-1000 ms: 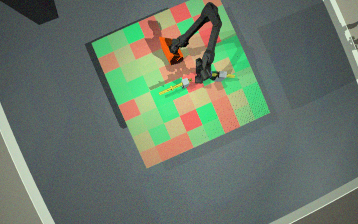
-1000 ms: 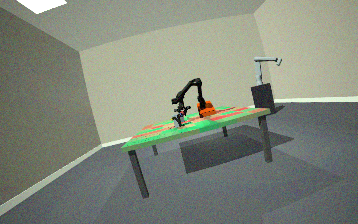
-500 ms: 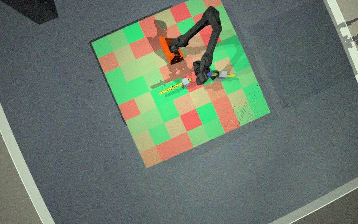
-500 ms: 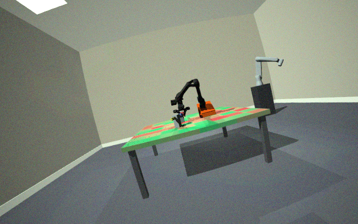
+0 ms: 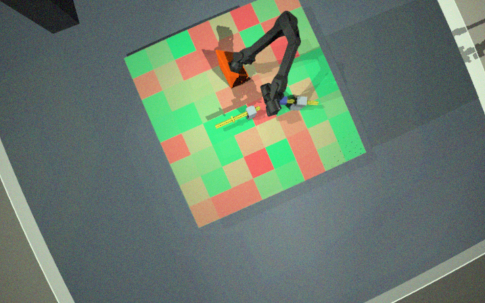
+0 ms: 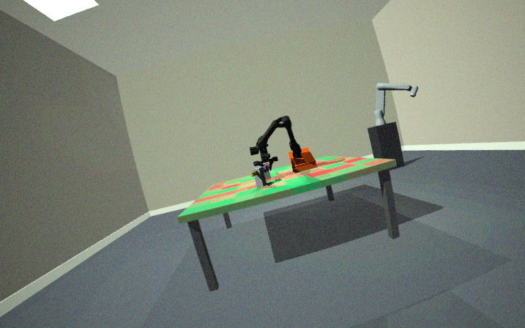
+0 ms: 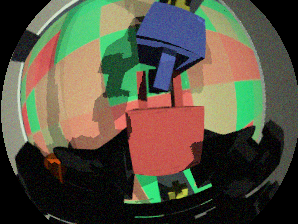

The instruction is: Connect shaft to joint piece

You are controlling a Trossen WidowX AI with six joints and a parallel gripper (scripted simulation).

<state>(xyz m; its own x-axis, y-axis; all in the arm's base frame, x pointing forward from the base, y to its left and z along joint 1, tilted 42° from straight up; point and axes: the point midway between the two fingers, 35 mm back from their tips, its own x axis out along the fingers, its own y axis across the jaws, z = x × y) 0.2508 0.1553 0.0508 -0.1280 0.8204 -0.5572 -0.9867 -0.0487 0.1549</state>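
My gripper tip is 10 mm to the right of the red square joint piece and 40 mm below it.
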